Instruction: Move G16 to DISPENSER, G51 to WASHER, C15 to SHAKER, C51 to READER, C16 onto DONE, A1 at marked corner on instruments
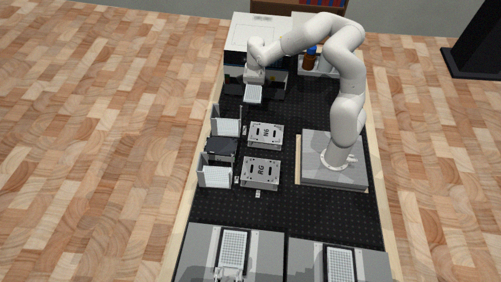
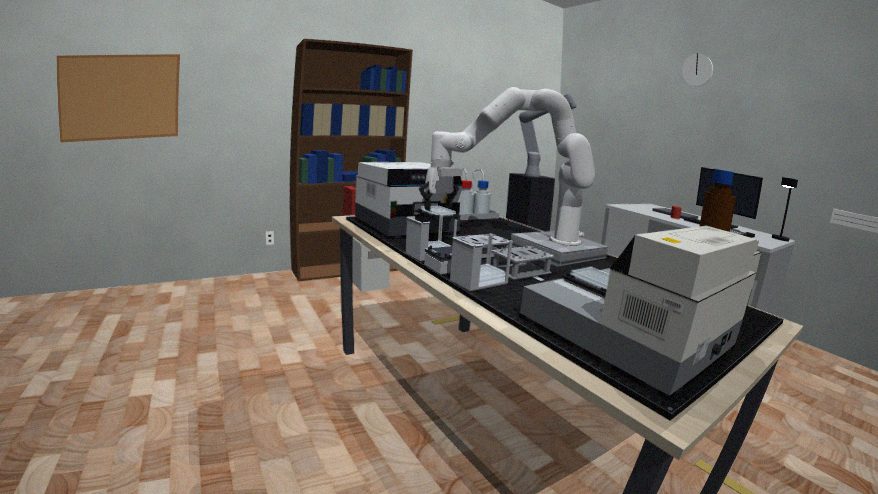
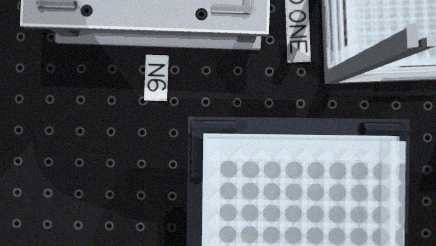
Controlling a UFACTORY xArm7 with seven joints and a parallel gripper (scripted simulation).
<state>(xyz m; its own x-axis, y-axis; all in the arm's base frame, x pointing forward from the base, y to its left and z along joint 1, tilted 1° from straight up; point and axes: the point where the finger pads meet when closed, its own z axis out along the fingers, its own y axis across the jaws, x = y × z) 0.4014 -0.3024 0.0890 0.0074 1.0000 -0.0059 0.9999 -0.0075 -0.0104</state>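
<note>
My hand is 20 mm above the dark pull-out tray.
</note>
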